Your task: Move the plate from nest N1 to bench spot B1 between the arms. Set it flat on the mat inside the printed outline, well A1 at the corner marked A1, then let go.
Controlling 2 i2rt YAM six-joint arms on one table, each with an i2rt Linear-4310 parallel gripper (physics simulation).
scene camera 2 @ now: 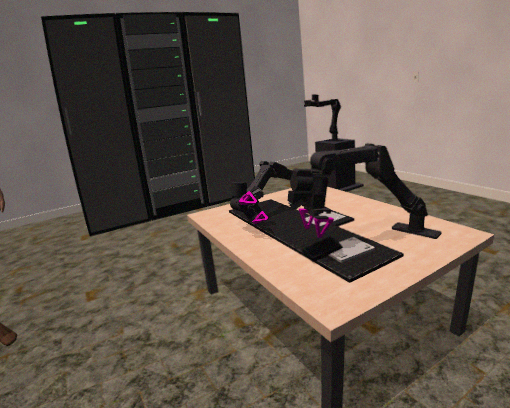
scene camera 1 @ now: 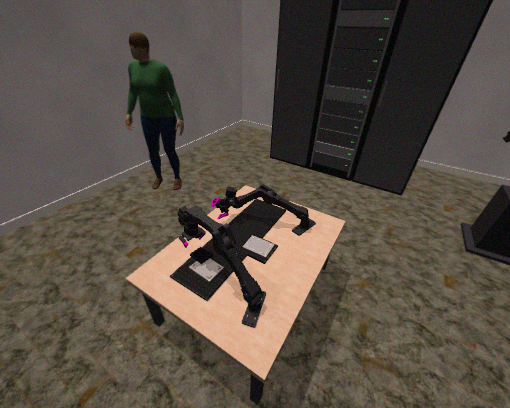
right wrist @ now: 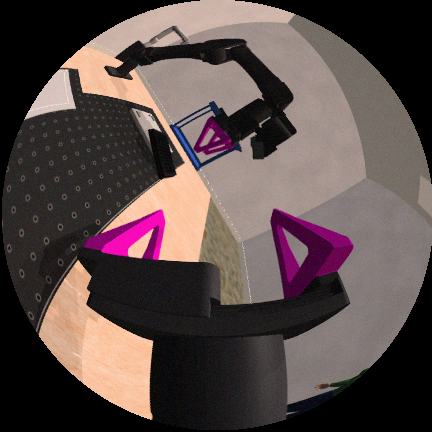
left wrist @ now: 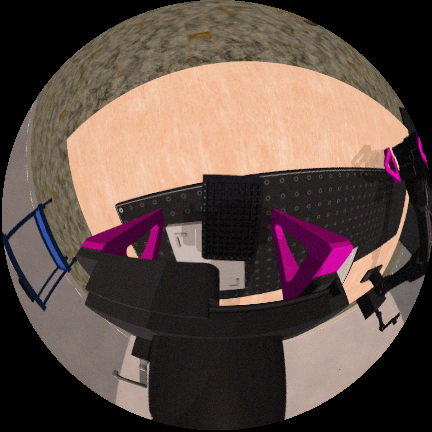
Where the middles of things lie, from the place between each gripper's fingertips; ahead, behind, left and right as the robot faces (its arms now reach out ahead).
I see the black well plate (left wrist: 231,205) 8 cm below my left hand, 5 cm behind it and 1 cm to the right of it.
My right hand is 9 cm past the black well plate, 26 cm to the right of it and 11 cm above it.
